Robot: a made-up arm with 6 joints. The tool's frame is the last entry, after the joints. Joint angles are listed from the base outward.
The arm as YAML. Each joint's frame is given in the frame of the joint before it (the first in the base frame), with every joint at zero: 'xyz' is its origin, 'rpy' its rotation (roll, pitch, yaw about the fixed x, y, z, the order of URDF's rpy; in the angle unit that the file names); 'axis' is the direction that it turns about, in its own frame. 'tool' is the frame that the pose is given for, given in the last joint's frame.
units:
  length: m
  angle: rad
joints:
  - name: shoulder
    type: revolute
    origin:
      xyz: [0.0, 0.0, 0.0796]
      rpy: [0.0, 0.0, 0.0]
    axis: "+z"
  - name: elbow
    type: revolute
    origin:
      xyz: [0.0, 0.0, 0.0]
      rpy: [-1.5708, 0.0, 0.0]
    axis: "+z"
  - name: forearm
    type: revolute
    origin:
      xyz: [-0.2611, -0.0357, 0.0]
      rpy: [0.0, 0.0, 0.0]
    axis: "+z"
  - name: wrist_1
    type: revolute
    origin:
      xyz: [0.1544, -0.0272, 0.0]
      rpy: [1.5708, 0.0, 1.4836]
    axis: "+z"
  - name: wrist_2
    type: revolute
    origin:
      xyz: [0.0, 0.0, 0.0]
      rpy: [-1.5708, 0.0, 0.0]
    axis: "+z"
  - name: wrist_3
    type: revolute
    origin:
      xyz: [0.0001, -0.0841, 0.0]
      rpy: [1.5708, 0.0, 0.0]
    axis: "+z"
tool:
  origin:
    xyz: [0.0, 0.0, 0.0]
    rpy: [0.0, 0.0, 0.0]
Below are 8 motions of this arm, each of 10 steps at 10 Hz.
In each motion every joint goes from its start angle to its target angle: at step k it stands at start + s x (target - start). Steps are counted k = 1, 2, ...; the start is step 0. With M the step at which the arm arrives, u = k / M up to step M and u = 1 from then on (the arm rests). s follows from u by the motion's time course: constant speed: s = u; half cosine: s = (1 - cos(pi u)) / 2; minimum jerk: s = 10 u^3 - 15 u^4 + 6 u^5.
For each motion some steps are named. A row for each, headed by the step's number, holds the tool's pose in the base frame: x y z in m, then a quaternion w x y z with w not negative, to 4 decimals.
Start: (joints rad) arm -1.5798 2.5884 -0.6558 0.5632 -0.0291 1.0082
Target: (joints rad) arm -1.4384 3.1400 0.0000 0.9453 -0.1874 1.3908
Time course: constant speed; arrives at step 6
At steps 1, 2, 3, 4, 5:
1: -0.0004 -0.1551 -0.0576 0.2121 -0.9754 0.0516 0.0310
2: 0.0003 -0.1208 -0.0583 0.2952 -0.9482 0.0948 0.0685
3: -0.0006 -0.0894 -0.0519 0.3719 -0.9112 0.1317 0.1185
4: -0.0029 -0.0625 -0.0391 0.4401 -0.8650 0.1609 0.1792
5: -0.0059 -0.0413 -0.0212 0.4982 -0.8107 0.1812 0.2486

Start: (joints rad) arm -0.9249 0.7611 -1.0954 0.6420 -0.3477 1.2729
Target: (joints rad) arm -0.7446 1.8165 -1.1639 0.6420 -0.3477 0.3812
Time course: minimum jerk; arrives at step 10
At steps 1, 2, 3, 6, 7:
1: 0.0094 -0.0408 0.4149 0.8203 0.4312 -0.0202 0.3753
2: 0.0202 -0.0542 0.4132 0.8183 0.4528 -0.0034 0.3541
3: 0.0437 -0.0819 0.4066 0.8108 0.4958 0.0359 0.3091
6: 0.1610 -0.1910 0.3195 0.7107 0.6344 0.2875 0.0986
7: 0.1922 -0.2118 0.2784 0.6622 0.6480 0.3737 0.0442

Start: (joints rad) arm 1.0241 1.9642 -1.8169 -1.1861 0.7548 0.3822
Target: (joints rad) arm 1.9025 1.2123 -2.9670 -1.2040 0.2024 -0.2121
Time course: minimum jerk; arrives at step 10
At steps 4, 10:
4: 0.1131 0.2501 0.4463 0.7935 -0.4196 0.4407 -0.0101
10: 0.0571 -0.1171 0.5644 0.9584 0.0899 0.1018 0.2509

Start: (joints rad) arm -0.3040 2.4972 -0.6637 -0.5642 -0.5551 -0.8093
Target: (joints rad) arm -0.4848 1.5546 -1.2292 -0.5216 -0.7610 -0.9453
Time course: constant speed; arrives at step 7
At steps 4, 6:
4: 0.3024 -0.1012 0.1731 0.4821 -0.4371 0.6649 -0.3666
6: 0.2727 -0.1033 0.2946 0.5612 -0.3835 0.5065 -0.5304

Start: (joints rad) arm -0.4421 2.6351 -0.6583 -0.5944 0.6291 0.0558
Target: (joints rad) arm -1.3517 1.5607 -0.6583 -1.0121 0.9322 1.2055
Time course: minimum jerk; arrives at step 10
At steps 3, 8, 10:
3: 0.1196 -0.1193 0.0011 0.3870 -0.0642 -0.9196 0.0194
8: -0.0096 -0.1730 0.1642 0.1242 -0.7081 -0.6104 0.3326
10: -0.0215 -0.1670 0.1757 0.1034 -0.7415 -0.5594 0.3556

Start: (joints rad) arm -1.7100 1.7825 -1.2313 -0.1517 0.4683 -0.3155
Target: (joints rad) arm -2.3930 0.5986 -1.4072 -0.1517 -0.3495 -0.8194
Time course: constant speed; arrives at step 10
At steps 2, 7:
2: -0.0742 -0.2482 0.2852 0.1658 0.5237 0.6800 -0.4857
7: -0.0449 -0.0656 0.4452 0.0629 0.2922 0.3690 -0.8801

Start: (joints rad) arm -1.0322 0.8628 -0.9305 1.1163 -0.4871 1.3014
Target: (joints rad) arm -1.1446 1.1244 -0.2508 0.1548 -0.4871 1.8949
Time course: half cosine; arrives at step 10
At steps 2, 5, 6, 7, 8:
2: 0.0167 -0.0953 0.3536 0.7098 0.5451 -0.2298 0.3824
5: 0.0353 -0.1177 0.2893 0.6737 0.6613 -0.1442 0.2965
6: 0.0397 -0.1201 0.2629 0.6444 0.7067 -0.1095 0.2708
7: 0.0423 -0.1190 0.2390 0.6103 0.7472 -0.0786 0.2511
8: 0.0435 -0.1158 0.2202 0.5781 0.7787 -0.0550 0.2376

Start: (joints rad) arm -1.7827 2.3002 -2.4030 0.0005 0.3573 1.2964
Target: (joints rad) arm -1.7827 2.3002 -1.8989 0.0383 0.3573 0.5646
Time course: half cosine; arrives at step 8
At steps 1, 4, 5, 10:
1: -0.0914 -0.4251 0.2748 0.6174 0.7691 0.0343 -0.1615
4: -0.0907 -0.4245 0.2201 0.4990 0.8208 0.1726 -0.2179
5: -0.0897 -0.4207 0.1977 0.4475 0.8317 0.2342 -0.2305
10: -0.0871 -0.4100 0.1628 0.3644 0.8355 0.3361 -0.2373

